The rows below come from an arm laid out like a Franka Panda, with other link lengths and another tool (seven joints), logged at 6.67 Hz.
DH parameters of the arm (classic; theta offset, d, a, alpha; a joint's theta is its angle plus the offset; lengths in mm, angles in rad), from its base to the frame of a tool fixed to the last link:
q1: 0 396.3 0 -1.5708
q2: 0 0 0 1.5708
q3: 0 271.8 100.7 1.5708
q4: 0 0 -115.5 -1.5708
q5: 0 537.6 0 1.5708
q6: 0 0 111.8 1.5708
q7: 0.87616 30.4 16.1 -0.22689
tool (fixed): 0 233.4 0 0
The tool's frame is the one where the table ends.
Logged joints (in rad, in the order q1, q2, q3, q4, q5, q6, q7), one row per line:
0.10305, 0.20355, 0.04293, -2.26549, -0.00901, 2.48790, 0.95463
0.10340, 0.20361, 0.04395, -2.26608, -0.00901, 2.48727, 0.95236
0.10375, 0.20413, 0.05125, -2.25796, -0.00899, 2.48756, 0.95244
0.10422, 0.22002, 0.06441, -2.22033, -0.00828, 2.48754, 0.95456
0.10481, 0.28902, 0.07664, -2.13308, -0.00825, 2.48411, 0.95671
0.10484, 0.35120, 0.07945, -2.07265, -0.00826, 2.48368, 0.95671
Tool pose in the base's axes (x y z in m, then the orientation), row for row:
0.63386, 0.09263, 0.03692, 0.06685, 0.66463, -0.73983, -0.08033
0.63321, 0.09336, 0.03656, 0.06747, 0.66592, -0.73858, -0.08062
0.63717, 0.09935, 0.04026, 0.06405, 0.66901, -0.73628, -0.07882
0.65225, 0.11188, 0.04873, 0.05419, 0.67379, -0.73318, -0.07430
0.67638, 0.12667, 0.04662, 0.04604, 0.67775, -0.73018, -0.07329
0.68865, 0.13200, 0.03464, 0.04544, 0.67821, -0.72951, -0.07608
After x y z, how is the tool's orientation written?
As a quaternion, w x y z.
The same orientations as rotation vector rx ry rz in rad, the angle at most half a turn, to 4 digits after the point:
2.0035, -2.2302, -0.2422
2.0067, -2.2256, -0.2429
2.0201, -2.2233, -0.2380
2.0467, -2.2271, -0.2257
2.0690, -2.2290, -0.2237
2.0711, -2.2278, -0.2323

